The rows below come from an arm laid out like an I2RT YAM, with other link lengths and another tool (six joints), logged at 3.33 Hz.
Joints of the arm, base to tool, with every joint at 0 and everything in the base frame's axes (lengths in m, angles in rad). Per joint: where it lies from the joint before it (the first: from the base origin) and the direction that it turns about. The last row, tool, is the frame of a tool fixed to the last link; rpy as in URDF.
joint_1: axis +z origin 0 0 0.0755
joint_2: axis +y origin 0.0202 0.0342 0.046
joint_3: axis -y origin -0.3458 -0.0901 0
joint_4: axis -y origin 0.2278 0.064 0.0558
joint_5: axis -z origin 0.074 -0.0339 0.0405
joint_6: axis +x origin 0.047 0 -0.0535
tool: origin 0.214 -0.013 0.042 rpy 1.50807 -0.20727 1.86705
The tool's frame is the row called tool.
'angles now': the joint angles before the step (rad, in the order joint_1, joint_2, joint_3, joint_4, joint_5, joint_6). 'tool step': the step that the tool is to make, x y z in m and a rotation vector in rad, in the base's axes. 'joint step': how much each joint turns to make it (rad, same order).
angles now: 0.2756 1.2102 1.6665 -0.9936 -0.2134 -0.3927
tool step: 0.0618 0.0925 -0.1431 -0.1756 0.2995 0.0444
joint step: 0.2742 0.3368 -0.0115 0.0146 0.1987 0.1159
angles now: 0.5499 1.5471 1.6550 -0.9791 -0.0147 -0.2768
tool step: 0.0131 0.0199 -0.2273 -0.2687 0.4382 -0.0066
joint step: 0.0277 0.4642 -0.0002 -0.0493 0.0080 0.0331
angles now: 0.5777 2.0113 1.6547 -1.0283 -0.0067 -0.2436
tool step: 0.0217 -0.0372 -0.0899 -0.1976 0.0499 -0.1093
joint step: -0.0004 0.2040 -0.0002 0.0478 0.1492 0.0935
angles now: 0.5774 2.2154 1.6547 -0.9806 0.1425 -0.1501
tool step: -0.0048 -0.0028 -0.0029 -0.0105 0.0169 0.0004
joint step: 0.0003 0.0050 0.0000 -0.0149 -0.0004 -0.0001
